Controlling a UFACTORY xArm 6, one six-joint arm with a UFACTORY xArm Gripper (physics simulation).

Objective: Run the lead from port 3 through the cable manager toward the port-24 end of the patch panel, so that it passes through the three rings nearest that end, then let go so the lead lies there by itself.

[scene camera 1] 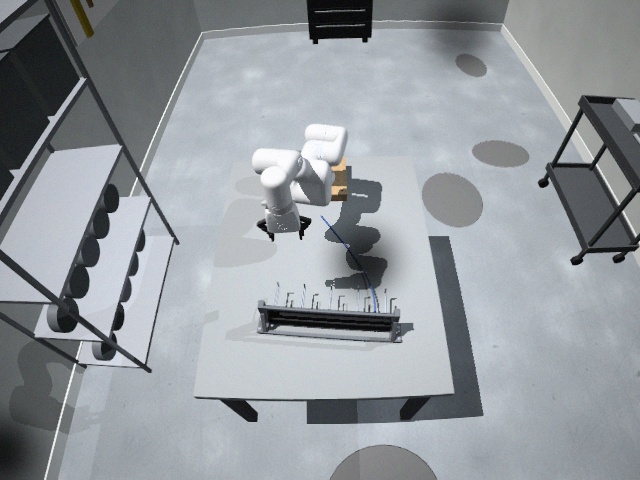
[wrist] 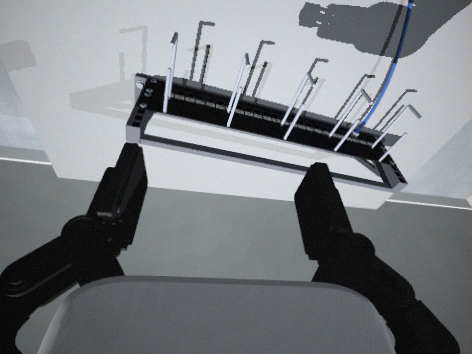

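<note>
The blue lead (scene camera 1: 355,255) (wrist: 395,62) runs from the right part of the patch panel (scene camera 1: 330,312) (wrist: 197,107) back across the table toward the arm's base. Its panel end is between the two rightmost rings of the cable manager. Several upright wire rings stand along the panel; the leftmost ring (scene camera 1: 277,293) (wrist: 167,95) is at the far end from the lead. The lead is well to the right of the three leftmost rings. My gripper (scene camera 1: 286,238) (wrist: 226,171) is open and empty, above the table, behind the panel's left part and left of the lead.
The panel stands on the grey table (scene camera 1: 310,366). An orange-brown block (scene camera 1: 338,193) is beside the arm's base. A shelf rack (scene camera 1: 105,114) stands left of the table, a dark cart (scene camera 1: 582,206) right, and a black drawer cabinet (scene camera 1: 339,18) at the back.
</note>
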